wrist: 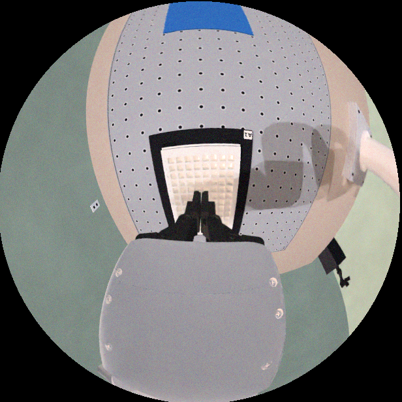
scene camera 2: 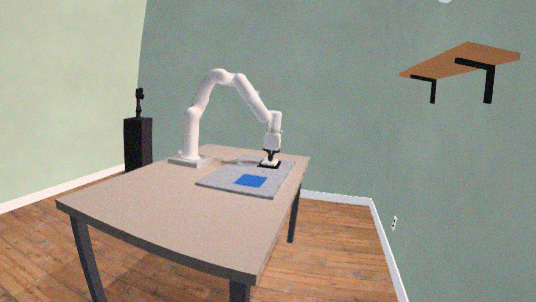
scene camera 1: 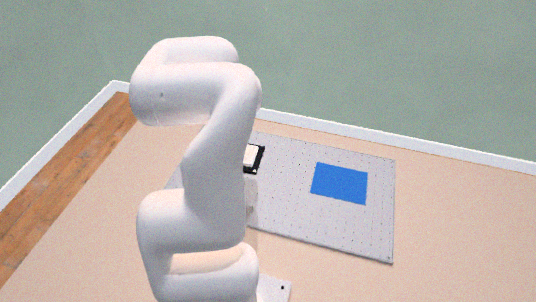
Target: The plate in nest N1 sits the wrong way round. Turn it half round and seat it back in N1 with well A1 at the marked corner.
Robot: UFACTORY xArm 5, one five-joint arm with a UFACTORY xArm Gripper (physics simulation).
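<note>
The white well plate (scene camera 1: 251,155) (scene camera 2: 270,162) (wrist: 200,172) lies in the black nest (scene camera 1: 260,159) (scene camera 2: 276,165) (wrist: 195,136), inside its frame. A small white A1 label (wrist: 248,135) marks the nest's far right corner in the wrist view. No lettering is readable on the plate, so its own A1 well cannot be told. My gripper (scene camera 2: 270,156) (wrist: 201,200) is shut with nothing between its fingers. The fingertips are over the middle of the plate, at or just above its top; contact cannot be told. They hide part of the plate's near half. In scene camera 1 the arm hides the gripper.
The nest stands on a grey perforated board (scene camera 1: 280,210) (scene camera 2: 220,181) (wrist: 200,75). A flat blue rectangle (scene camera 1: 340,183) (scene camera 2: 251,180) (wrist: 207,17) lies on the same board. The arm's base plate (scene camera 1: 274,287) (scene camera 2: 182,160) (wrist: 356,150) stands beside the board. A wooden shelf (scene camera 2: 462,57) is on the wall.
</note>
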